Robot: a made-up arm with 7 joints.
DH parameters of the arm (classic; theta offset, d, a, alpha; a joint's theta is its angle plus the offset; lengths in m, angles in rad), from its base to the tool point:
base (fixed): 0 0.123 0 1.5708
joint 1: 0 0.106 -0.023 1.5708
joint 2: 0 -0.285 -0.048 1.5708
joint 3: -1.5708 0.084 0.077 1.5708
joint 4: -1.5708 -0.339 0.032 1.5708
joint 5: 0 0.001 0.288 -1.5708
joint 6: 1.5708 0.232 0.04 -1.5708
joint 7: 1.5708 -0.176 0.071 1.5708
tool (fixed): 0 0.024 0 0
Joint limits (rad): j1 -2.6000..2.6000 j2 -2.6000..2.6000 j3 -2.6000..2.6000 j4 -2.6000..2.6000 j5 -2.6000..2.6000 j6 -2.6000..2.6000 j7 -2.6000..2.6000
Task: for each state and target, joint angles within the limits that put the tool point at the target. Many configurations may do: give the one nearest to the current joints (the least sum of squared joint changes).
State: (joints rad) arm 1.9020 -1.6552 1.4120 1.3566 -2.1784 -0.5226 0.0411
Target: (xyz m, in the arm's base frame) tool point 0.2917 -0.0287 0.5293
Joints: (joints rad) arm 2.5613 -1.5506 1.3682 1.5157 -2.2071 -0.8002 0.1507
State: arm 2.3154 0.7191 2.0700 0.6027 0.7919 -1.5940 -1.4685
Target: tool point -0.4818 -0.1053 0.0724
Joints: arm 1.6673 0.7316 1.7373 0.5631 1.0708 -0.9439 -1.6326
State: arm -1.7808 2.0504 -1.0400 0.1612 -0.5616 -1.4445 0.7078
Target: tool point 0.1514 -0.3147 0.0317
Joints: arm -2.2161 1.5035 -0.6446 -0.7259 0.1240 -1.6768 0.8511
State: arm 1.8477 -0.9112 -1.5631 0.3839 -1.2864 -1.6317 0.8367
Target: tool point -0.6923 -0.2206 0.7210
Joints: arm 1.0563 -0.9725 -1.4277 0.3915 -1.3246 -1.3989 0.7644
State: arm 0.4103 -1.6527 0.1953 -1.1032 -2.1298 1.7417 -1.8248
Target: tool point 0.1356 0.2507 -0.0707
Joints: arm 0.2741 -1.6551 0.8076 -1.3274 -2.0636 1.5810 -1.9763
